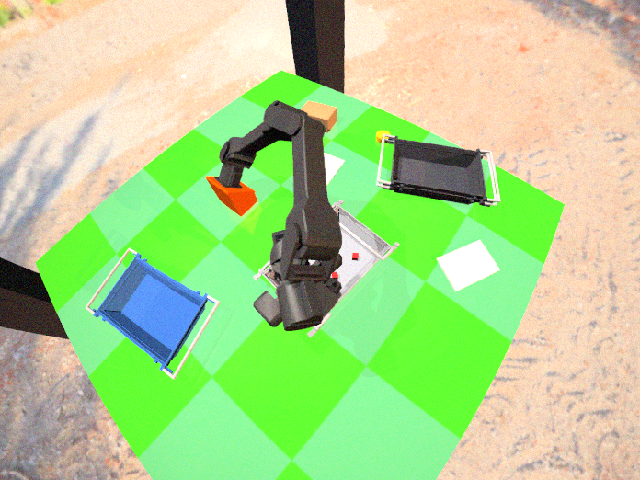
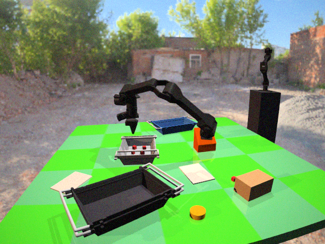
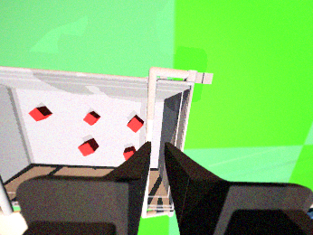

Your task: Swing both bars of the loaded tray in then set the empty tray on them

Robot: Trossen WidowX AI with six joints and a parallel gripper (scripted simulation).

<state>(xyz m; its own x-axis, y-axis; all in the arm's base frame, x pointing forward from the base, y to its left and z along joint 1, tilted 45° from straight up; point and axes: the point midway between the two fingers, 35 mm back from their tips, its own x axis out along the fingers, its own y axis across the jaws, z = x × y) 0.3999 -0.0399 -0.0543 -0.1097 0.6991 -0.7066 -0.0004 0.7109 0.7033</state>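
Right now the blue tray is 31 cm to the right of my gripper tip, 27 cm behind it and 4 cm below it. Also, from my gripper tip: cardboard box (50 cm to the left, 47 cm behind, 5 cm below); yellow disc (59 cm to the left, 23 cm behind, 8 cm below).
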